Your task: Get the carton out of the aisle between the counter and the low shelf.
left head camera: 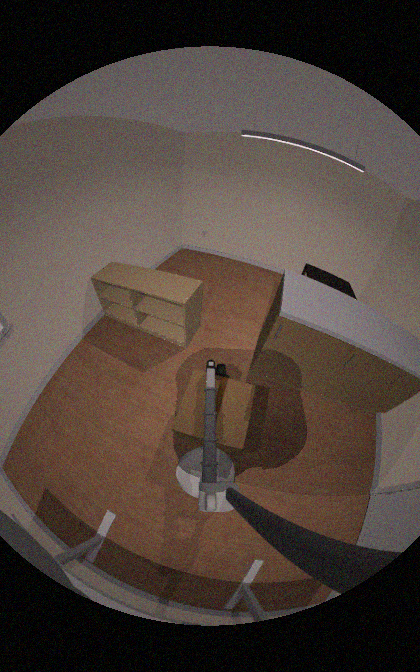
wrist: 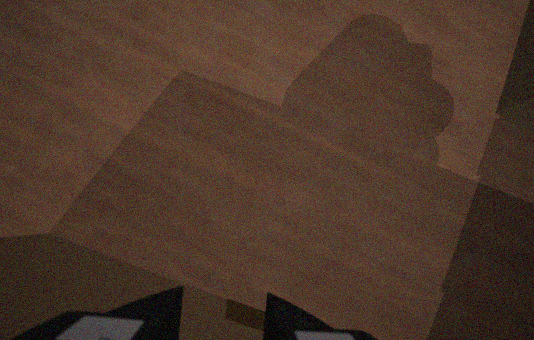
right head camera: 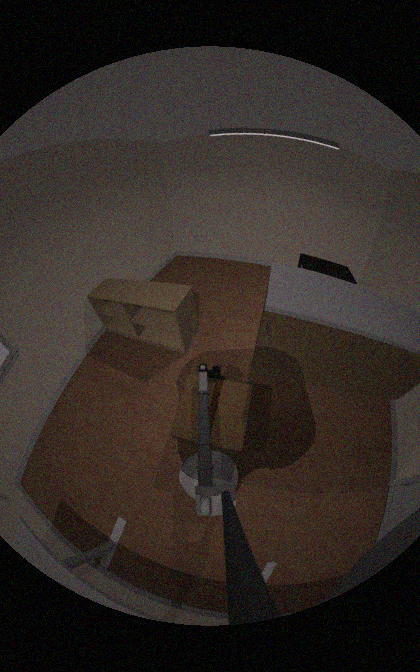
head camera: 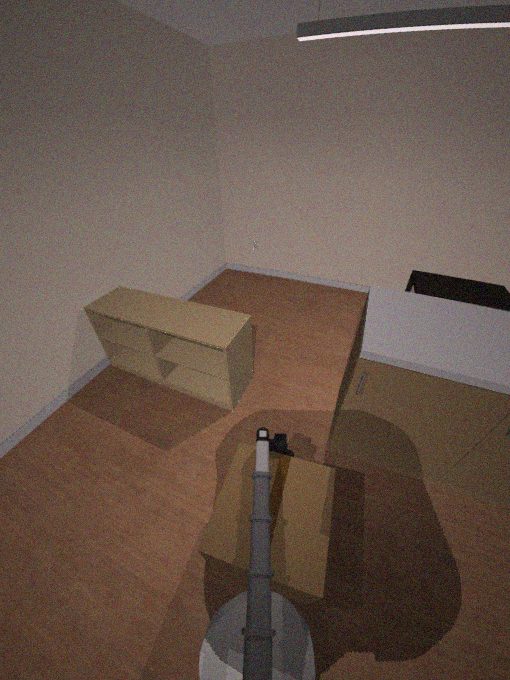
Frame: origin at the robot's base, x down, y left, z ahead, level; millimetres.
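Seen in the pictures: gripper, fingertip midpoint: (wrist: 223, 315).
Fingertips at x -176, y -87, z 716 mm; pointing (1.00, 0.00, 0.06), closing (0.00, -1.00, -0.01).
Observation:
A point is followed by its place in that frame.
A light brown carton (head camera: 307, 516) {z 414, x -378, y -183 mm} (left head camera: 235, 410) {z 421, x -378, y -176 mm} (right head camera: 235, 415) {z 396, x -378, y -195 mm} with a darker tape stripe stands on the floor close in front of my base, under my arm. It is on my side of the low shelf (head camera: 181, 321) {z 1447, x -582, y 550 mm} (left head camera: 150, 285) {z 1423, x -582, y 561 mm} (right head camera: 142, 296) {z 1429, x -582, y 559 mm}, which is left and beyond. Its far right corner shows close to the near corner of the counter (head camera: 433, 329) {z 987, x -883, y -741 mm} (left head camera: 340, 320) {z 821, x -882, y -854 mm} (right head camera: 330, 305) {z 836, x -883, y -835 mm}. My gripper (head camera: 281, 443) (left head camera: 221, 370) (right head camera: 216, 371) is at the carton's far edge. In the wrist view the fingers (wrist: 224, 291) {z 716, x -176, y -87 mm} stand apart, open, over that edge; whether they touch it cannot be told.
A black table (head camera: 461, 288) {z 2321, x -422, y -1923 mm} (left head camera: 330, 280) {z 2274, x -422, y -1901 mm} (right head camera: 327, 267) {z 2274, x -423, y -1900 mm} stands beyond the counter. The far wall closes the aisle behind the shelf. White and grey legs (left head camera: 106, 522) (right head camera: 118, 529) of something stand behind my base.

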